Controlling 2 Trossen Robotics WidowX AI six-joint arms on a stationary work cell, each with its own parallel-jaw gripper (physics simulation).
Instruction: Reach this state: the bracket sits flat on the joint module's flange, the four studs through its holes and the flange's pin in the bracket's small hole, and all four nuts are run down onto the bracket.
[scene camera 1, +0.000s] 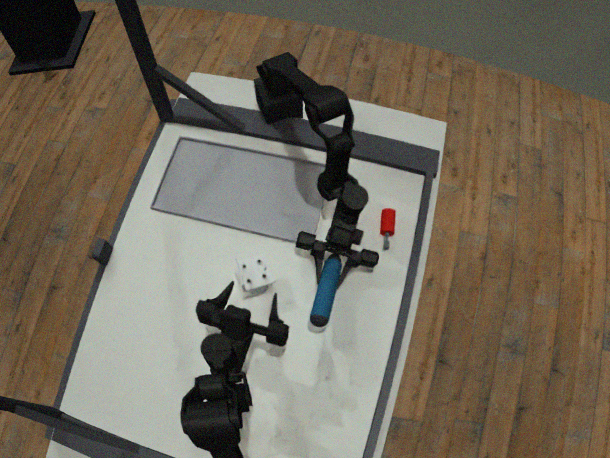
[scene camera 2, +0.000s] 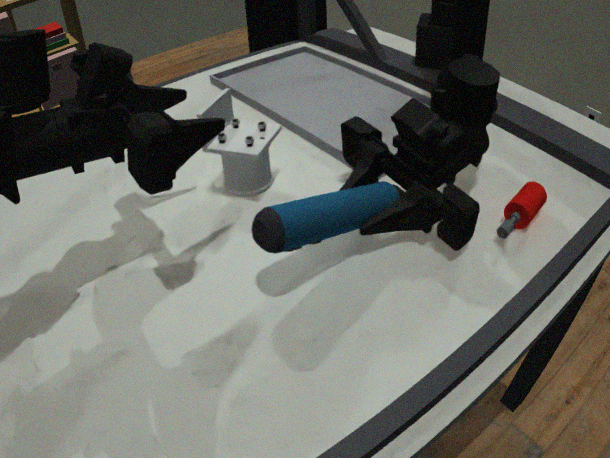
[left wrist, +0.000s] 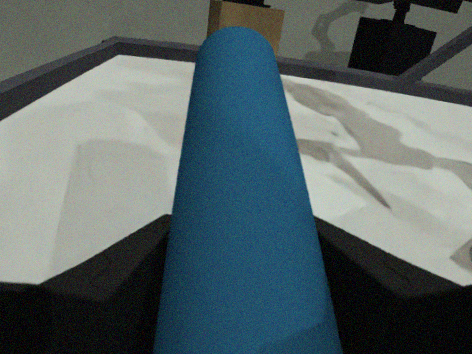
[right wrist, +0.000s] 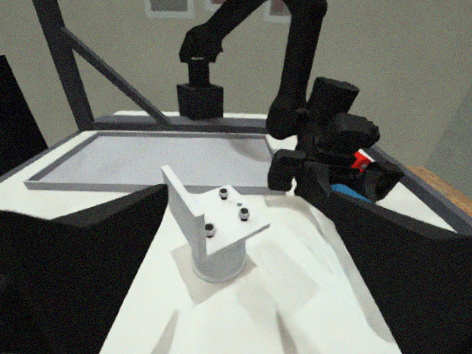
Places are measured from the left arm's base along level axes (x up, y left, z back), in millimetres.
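Pixels of known places: left gripper, between the fingertips: (scene camera 1: 327, 286) (scene camera 2: 345, 218) (left wrist: 239, 228); right gripper, between the fingertips: (scene camera 1: 254, 288) (scene camera 2: 203, 108) (right wrist: 249, 195); left arm's base, origin of its link: (scene camera 1: 277, 87) (scene camera 2: 446, 22) (right wrist: 199, 85).
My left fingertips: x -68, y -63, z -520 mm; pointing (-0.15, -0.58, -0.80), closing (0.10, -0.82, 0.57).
For each thing: its top centre in the pictures, then the offset to it from my left fingertips. "spot": a spot on its surface instead.
- upright grey-white joint module, centre of its top: (right wrist: 217, 207) (scene camera 2: 241, 129) dz +76, dx +41, dy -142 mm
- small hole, a spot on its surface: (right wrist: 239, 204) spot: dz +77, dx +31, dy -116 mm
- blue cylindrical tool, a spot on its surface: (left wrist: 240, 150) spot: dz +3, dx +30, dy +7 mm
- red-handled tool, centre of its top: (scene camera 2: 523, 200) (right wrist: 363, 156) (scene camera 1: 388, 226) dz +84, dx +1, dy +186 mm
- shallow grey tray, centre of its top: (scene camera 2: 330, 90) (right wrist: 169, 152) (scene camera 1: 239, 185) dz +322, dx -17, dy -106 mm
- dark raised rim, a spot on its surface: (scene camera 1: 400, 325) spot: dz -142, dx -13, dy +123 mm
The white bracket (scene camera 1: 254, 271) (scene camera 2: 241, 132) (right wrist: 224, 212) lies flat on the upright grey-white joint module (scene camera 2: 246, 170) (right wrist: 220, 263). In scene camera 2, four nuts are on its studs; dark stud shows under some nuts, so they look raised off the plate. The small hole (right wrist: 239, 204) shows; its pin is too small to judge. My left gripper (scene camera 1: 329, 284) (scene camera 2: 354, 209) (left wrist: 239, 228) is shut on a blue cylindrical tool (scene camera 1: 326, 295) (scene camera 2: 325, 215) (left wrist: 240, 150), held above the table, apart from the bracket. My right gripper (scene camera 1: 253, 289) (scene camera 2: 204, 108) (right wrist: 249, 195) is open and empty, close to the bracket.
A red-handled tool (scene camera 1: 388, 221) (scene camera 2: 525, 204) (right wrist: 361, 161) with a grey tip lies near the table edge, beyond my left gripper. A shallow grey tray (scene camera 1: 225, 185) (scene camera 2: 320, 85) (right wrist: 165, 160) lies behind the joint module. A dark raised rim (scene camera 1: 400, 325) borders the table.
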